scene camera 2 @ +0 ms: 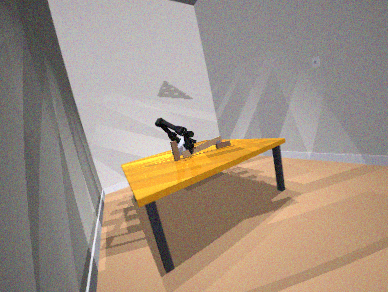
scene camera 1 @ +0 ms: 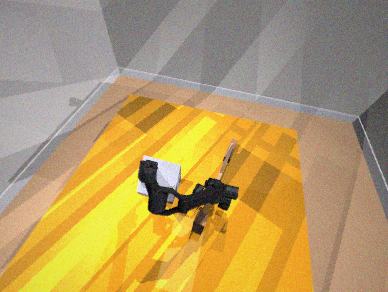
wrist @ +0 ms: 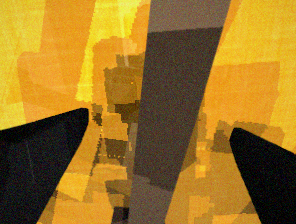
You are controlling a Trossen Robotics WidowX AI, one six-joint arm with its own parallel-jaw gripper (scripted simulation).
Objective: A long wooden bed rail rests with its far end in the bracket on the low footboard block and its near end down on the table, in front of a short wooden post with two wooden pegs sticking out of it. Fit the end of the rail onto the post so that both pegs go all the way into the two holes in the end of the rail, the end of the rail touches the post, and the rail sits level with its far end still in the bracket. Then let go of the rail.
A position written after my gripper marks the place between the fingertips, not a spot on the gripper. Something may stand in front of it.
My gripper (wrist: 161, 124) is open, holding nothing. I also see a wooden rail (wrist: 180, 49).
